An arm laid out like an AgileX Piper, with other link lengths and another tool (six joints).
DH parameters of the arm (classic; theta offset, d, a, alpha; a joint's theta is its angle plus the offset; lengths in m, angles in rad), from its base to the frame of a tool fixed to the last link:
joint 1: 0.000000 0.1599 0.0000 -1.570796
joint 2: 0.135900 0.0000 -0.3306 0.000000
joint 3: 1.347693 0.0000 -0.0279 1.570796
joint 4: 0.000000 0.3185 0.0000 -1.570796
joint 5: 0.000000 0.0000 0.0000 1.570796
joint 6: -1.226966 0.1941 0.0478 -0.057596
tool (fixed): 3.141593 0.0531 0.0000 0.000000
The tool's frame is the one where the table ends.
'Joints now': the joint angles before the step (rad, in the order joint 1, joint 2, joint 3, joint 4, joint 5, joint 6). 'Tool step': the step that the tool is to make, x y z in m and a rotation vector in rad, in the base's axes. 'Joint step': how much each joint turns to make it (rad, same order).
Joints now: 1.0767, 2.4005, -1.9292, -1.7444, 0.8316, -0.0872
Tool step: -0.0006, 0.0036, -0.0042, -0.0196, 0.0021, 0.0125
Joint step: -0.0001, 0.0041, 0.0000, -0.0002, -0.0112, -0.0169
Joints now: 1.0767, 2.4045, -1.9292, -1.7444, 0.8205, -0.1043
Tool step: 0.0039, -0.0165, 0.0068, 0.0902, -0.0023, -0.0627
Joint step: 0.0000, -0.0001, -0.0022, 0.0000, 0.0556, 0.0929
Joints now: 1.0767, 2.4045, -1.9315, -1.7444, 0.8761, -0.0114
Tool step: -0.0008, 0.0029, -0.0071, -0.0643, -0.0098, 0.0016
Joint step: 0.0019, 0.0105, 0.0000, 0.0000, 0.0078, -0.0565
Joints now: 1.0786, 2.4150, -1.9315, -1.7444, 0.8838, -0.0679
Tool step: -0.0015, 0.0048, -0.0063, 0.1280, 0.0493, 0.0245
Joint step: 0.0019, 0.0025, 0.0000, 0.0001, -0.0443, 0.1334
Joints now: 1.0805, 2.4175, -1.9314, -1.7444, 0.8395, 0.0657
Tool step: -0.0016, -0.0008, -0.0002, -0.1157, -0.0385, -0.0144
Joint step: 0.0038, 0.0039, 0.0023, -0.0002, 0.0371, -0.1131
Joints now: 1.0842, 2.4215, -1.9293, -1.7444, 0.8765, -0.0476
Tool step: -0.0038, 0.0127, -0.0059, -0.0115, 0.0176, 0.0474
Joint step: 0.0024, 0.0025, -0.0019, 0.0001, -0.0477, -0.0128
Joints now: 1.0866, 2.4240, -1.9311, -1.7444, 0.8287, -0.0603
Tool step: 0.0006, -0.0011, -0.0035, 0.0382, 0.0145, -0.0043
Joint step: 0.0000, 0.0044, 0.0000, 0.0000, -0.0026, 0.0440
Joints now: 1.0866, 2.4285, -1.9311, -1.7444, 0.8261, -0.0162
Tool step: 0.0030, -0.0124, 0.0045, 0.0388, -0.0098, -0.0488
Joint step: -0.0003, 0.0004, 0.0000, 0.0001, 0.0469, 0.0422
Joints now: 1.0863, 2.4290, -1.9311, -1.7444, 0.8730, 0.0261
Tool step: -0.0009, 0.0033, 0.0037, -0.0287, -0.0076, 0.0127
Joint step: -0.0001, -0.0050, -0.0017, -0.0002, -0.0086, -0.0361
